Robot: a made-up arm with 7 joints.
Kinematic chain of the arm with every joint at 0, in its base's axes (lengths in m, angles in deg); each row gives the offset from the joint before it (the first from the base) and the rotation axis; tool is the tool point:
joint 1: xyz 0 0 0.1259 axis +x
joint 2: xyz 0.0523 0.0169 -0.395 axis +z
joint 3: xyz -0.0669 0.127 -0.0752 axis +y
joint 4: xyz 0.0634 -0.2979 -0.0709 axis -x
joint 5: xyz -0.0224 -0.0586 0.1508 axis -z
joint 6: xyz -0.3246 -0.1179 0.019 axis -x
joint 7: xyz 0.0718 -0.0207 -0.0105 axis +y
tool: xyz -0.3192 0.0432 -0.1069
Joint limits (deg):
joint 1: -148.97..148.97
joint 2: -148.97..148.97
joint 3: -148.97..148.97
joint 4: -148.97..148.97
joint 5: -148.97..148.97
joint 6: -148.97..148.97
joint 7: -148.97..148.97
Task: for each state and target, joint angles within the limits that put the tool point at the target. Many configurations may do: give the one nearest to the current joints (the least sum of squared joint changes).
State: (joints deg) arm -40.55 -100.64 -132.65 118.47 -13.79 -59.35 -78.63
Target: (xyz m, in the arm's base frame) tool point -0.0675 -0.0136 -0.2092
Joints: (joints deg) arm -13.59 -113.23 -148.97 114.26 -2.20 -62.98 -114.52
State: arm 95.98 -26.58 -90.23 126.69 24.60 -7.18 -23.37
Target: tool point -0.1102 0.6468 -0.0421
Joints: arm 105.93 -38.16 -103.08 126.86 42.05 -25.70 -65.28
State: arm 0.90 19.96 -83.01 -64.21 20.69 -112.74 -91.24
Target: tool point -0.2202 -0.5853 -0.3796
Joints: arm -11.49 6.34 -85.81 -62.36 16.41 -127.88 -71.68
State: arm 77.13 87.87 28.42 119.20 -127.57 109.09 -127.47
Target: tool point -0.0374 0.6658 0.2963
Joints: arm 80.40 95.89 3.52 97.48 -103.95 115.31 -124.86
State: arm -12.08 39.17 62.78 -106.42 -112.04 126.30 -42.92
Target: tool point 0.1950 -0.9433 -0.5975
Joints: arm -28.38 35.98 70.63 -102.21 -116.98 128.45 -59.33
